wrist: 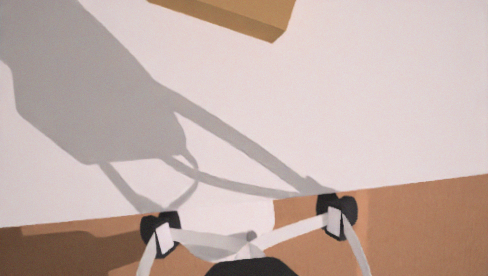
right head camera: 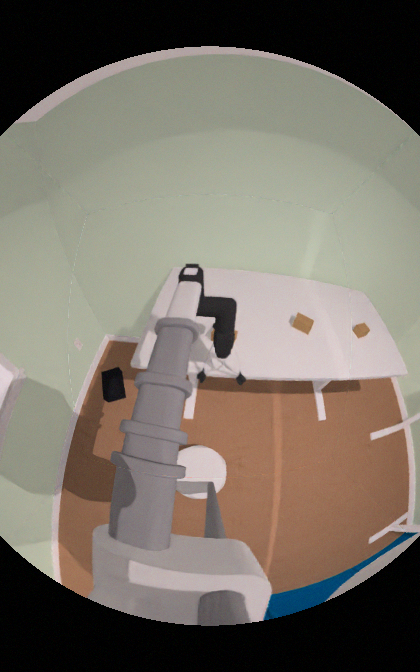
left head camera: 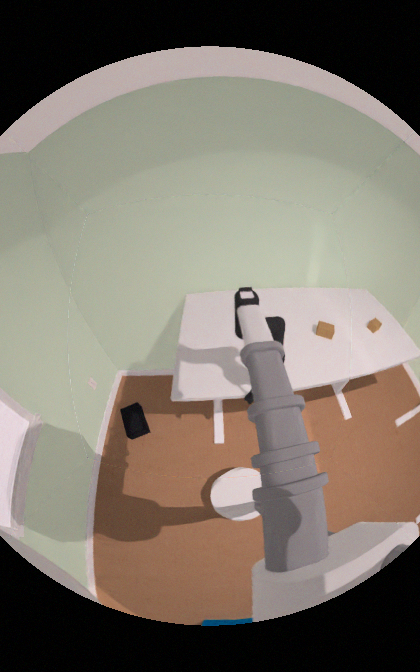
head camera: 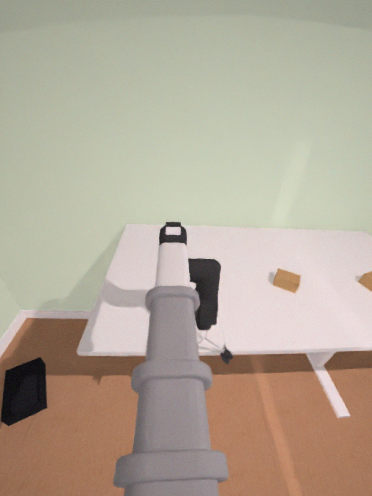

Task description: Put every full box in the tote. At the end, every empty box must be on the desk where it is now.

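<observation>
Three plain brown boxes are on the white desk (head camera: 250, 322) (left head camera: 310, 362) (right head camera: 270, 352) (wrist: 380, 125). The left box (right head camera: 213, 335) (wrist: 225, 12) is partly hidden behind the wrist in the right head view and cut by the top edge of the wrist view. The middle box (head camera: 286, 280) (left head camera: 325, 330) (right head camera: 303, 323) and the right box (head camera: 367, 281) (left head camera: 374, 325) (right head camera: 361, 330) stand apart. Whether each is full does not show. The black tote (head camera: 24, 392) (left head camera: 135, 421) (right head camera: 113, 384) is on the floor left of the desk. My gripper (right head camera: 221, 377) (wrist: 249, 213) is open and empty, by the desk's front edge, in front of the left box.
My extended arm (head camera: 172, 415) (left head camera: 285, 435) (right head camera: 155, 415) reaches over the desk's left part. The round white base (left head camera: 232, 495) (right head camera: 205, 470) is on the floor below it. Desk feet (head camera: 332, 392) (left head camera: 218, 425) (right head camera: 321, 402) stand under the desk. A blue surface (left head camera: 227, 622) (right head camera: 300, 602) shows at the bottom.
</observation>
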